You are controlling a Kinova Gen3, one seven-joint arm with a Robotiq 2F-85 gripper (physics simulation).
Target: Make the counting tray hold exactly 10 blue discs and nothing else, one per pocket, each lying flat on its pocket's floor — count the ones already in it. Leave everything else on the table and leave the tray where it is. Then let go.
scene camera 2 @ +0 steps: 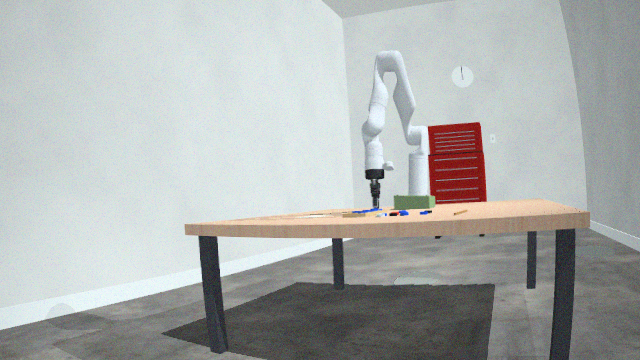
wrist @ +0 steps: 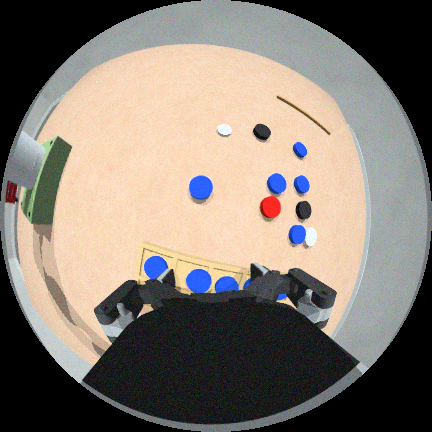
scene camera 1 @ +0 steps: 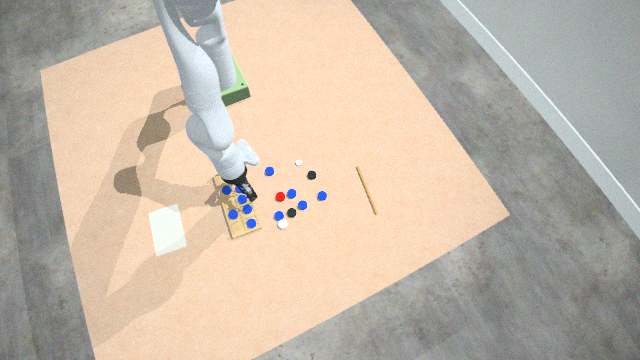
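Note:
The wooden counting tray (scene camera 1: 245, 233) (wrist: 200, 258) lies under my gripper, with several blue discs in its pockets, among them a blue disc (scene camera 1: 251, 223) near its front end and a blue disc (wrist: 156, 267) at its far end. Two pockets in the left row look bare; part of the far end is hidden in scene camera 1. My gripper (scene camera 1: 253, 198) (scene camera 2: 376, 206) (wrist: 212, 274) is open low over the tray; a blue disc (wrist: 198, 281) shows between its spread fingers, not gripped. Loose blue discs include one (scene camera 1: 269, 171) (wrist: 201, 187) nearest the arm and one (scene camera 1: 322, 195) (wrist: 300, 149) farther right.
A red disc (scene camera 1: 280, 196) (wrist: 270, 207), black discs (scene camera 1: 312, 175) (scene camera 1: 291, 213) and white discs (scene camera 1: 299, 163) (scene camera 1: 282, 224) lie right of the tray. A thin wooden stick (scene camera 1: 366, 190) lies farther right. A pale sheet (scene camera 1: 167, 230) lies left. The green base block (scene camera 2: 414, 202) stands behind.

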